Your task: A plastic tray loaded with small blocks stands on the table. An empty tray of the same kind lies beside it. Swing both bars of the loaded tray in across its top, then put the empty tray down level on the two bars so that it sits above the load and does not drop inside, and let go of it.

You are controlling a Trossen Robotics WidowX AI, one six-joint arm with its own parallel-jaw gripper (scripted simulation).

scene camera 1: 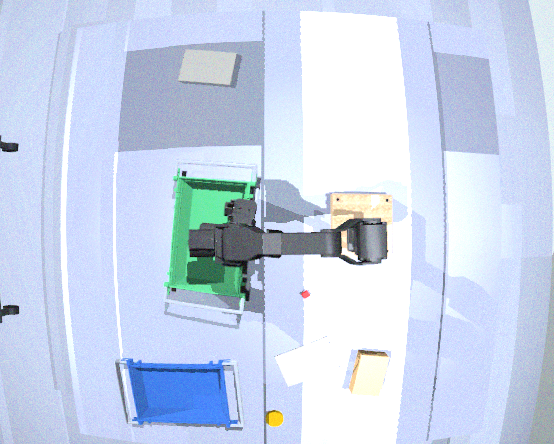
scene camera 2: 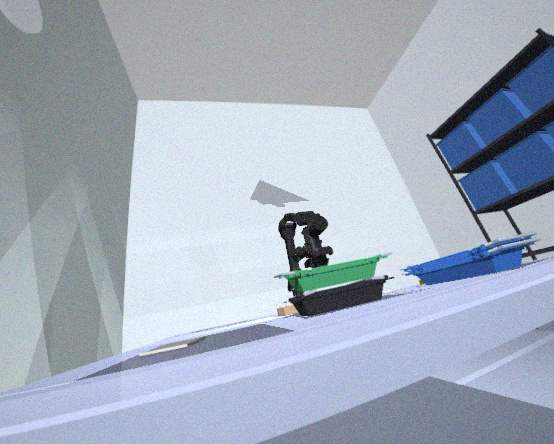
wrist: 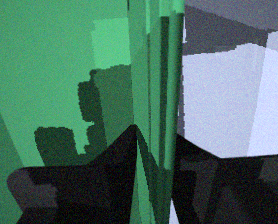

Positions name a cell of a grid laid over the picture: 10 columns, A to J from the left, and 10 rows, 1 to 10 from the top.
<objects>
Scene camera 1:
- my gripper: E6
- green tray: D5
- tan box: G9
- pale slab: D2
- pale slab: F9
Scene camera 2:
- my gripper: F7
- green tray: G7
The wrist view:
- my gripper: F6
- green tray: C4
</objects>
